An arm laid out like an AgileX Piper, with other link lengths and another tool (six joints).
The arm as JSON. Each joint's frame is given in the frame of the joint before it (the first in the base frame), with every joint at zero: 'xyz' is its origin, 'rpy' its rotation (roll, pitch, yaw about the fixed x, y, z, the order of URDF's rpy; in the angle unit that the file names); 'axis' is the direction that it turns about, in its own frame. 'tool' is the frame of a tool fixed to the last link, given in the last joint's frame.
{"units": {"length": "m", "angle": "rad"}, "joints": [
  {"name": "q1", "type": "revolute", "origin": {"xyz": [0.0, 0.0, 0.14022], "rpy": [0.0, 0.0, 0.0]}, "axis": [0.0, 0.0, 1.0]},
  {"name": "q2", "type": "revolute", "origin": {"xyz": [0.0, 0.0, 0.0], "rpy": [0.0, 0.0, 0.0]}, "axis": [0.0, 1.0, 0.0]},
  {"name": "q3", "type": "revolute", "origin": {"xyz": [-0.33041, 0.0, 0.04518], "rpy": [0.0, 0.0, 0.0]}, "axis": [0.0, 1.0, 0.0]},
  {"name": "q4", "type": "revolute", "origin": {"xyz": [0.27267, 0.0, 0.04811], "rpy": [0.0, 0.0, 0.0]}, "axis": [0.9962, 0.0, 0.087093]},
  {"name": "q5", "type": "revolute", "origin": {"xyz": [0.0, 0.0, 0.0], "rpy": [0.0, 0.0, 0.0]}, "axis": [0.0, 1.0, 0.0]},
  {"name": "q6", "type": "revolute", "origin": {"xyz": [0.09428, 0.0, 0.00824], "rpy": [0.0, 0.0, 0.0]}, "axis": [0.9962, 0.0, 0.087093]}
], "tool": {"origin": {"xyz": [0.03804, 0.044, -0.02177], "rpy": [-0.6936, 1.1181, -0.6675]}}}
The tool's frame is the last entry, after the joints.
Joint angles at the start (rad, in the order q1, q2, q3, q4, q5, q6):
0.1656, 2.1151, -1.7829, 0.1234, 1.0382, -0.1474
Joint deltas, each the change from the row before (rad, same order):
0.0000, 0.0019, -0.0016, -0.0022, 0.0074, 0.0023
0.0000, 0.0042, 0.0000, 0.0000, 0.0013, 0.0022
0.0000, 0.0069, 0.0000, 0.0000, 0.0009, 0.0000
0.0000, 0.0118, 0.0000, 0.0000, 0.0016, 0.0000
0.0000, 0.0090, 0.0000, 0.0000, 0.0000, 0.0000
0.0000, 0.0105, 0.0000, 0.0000, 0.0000, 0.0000
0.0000, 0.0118, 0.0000, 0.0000, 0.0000, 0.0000
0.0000, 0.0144, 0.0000, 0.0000, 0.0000, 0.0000
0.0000, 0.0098, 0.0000, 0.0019, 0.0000, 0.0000
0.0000, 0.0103, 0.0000, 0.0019, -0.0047, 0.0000
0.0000, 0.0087, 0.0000, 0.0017, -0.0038, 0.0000
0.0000, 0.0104, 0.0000, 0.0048, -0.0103, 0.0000
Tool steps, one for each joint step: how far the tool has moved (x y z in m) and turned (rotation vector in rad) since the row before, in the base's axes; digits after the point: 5 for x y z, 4 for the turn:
-0.00046, -0.00025, -0.00061, -0.0026, 0.0076, -0.0008
0.00026, 0.00011, -0.00204, -0.0003, 0.0057, -0.0020
0.00045, 0.00008, -0.00340, -0.0013, 0.0077, 0.0001
0.00070, 0.00012, -0.00582, -0.0022, 0.0132, 0.0002
0.00065, 0.00011, -0.00444, -0.0015, 0.0089, 0.0000
0.00071, 0.00012, -0.00518, -0.0017, 0.0104, 0.0000
0.00073, 0.00012, -0.00583, -0.0019, 0.0116, 0.0000
0.00080, 0.00013, -0.00713, -0.0024, 0.0142, 0.0000
0.00048, 0.00032, -0.00476, 0.0002, 0.0100, -0.0006
0.00108, 0.00039, -0.00504, 0.0007, 0.0058, -0.0012
0.00085, 0.00033, -0.00426, 0.0006, 0.0051, -0.0010
0.00174, 0.00083, -0.00500, 0.0040, 0.0009, -0.0029

